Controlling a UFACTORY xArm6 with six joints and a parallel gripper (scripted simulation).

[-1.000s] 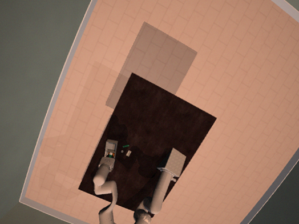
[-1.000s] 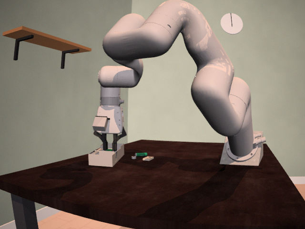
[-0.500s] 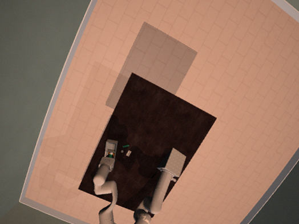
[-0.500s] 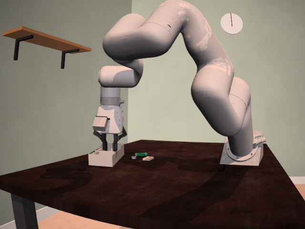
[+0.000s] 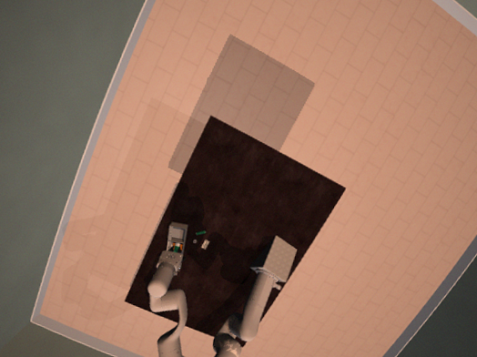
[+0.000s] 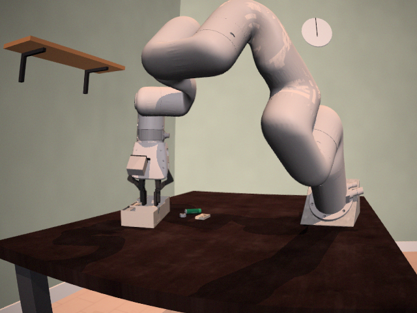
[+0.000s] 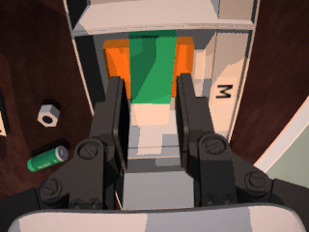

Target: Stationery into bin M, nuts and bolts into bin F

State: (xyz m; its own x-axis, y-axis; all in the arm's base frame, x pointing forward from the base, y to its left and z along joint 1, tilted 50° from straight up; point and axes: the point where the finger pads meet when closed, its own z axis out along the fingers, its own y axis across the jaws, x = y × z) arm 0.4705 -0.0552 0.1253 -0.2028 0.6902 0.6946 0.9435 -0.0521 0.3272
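Right now the green block is 1 cm to the right of my hand and 3 cm below it. From my hand the other things lie so: orange block 4 cm below; pale double bin 1 cm ahead, 3 cm below; steel nut 7 cm behind, 6 cm to the right, 5 cm below.
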